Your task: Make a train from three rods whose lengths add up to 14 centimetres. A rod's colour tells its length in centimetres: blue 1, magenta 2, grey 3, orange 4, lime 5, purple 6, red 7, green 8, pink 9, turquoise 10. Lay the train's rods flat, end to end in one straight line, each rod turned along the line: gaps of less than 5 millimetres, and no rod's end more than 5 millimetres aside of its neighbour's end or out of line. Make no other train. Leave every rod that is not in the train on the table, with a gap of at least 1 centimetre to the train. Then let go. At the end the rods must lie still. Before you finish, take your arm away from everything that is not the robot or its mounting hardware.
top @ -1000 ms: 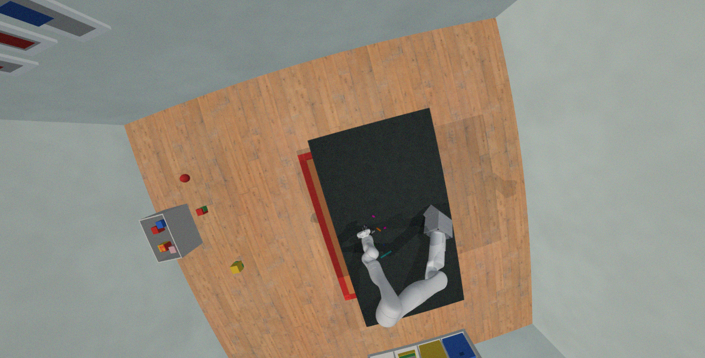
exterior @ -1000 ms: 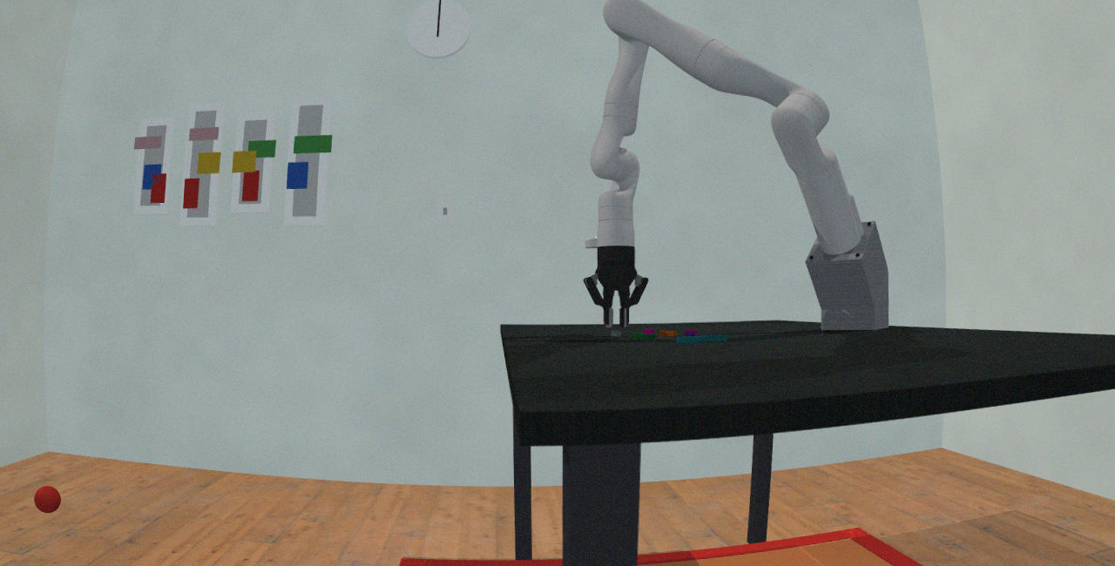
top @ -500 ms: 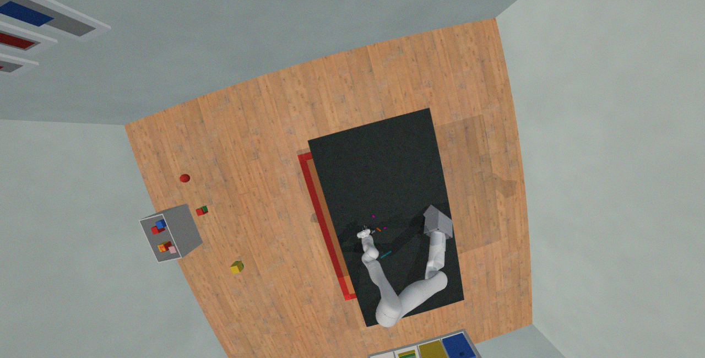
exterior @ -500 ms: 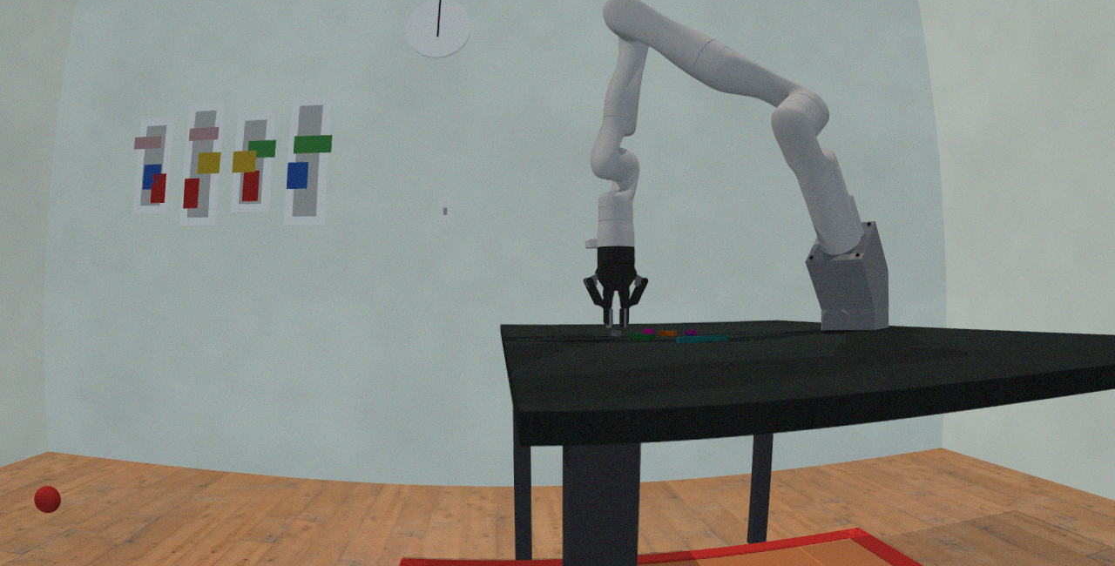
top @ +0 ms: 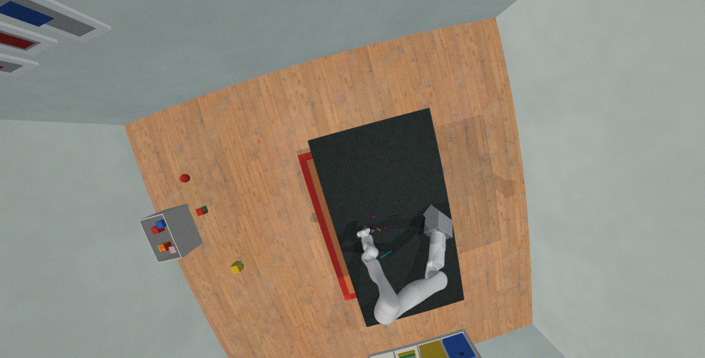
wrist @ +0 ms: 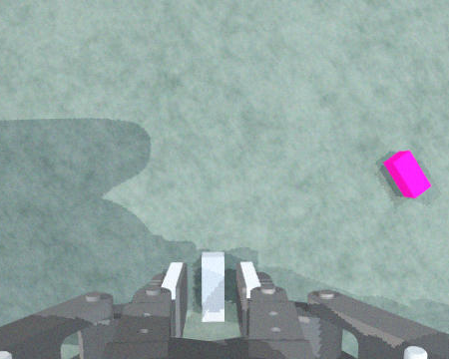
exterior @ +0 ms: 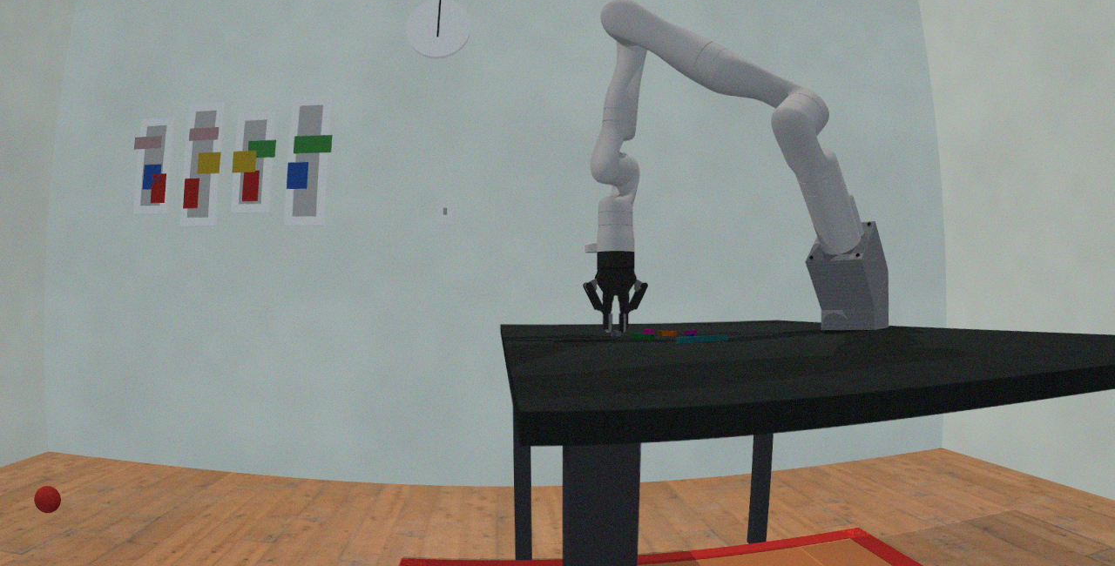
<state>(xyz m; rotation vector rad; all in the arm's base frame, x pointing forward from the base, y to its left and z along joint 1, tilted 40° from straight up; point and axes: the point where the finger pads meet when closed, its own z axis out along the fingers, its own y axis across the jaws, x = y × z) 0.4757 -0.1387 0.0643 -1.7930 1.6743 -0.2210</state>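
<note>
The grey rod is 20 mm below my hand. Round my hand: green rod 140 mm to the left, 30 mm behind, 20 mm below; small blue rod 180 mm to the left, 110 mm behind, 20 mm below; orange rod 100 mm behind, 50 mm to the left, 20 mm below.
</note>
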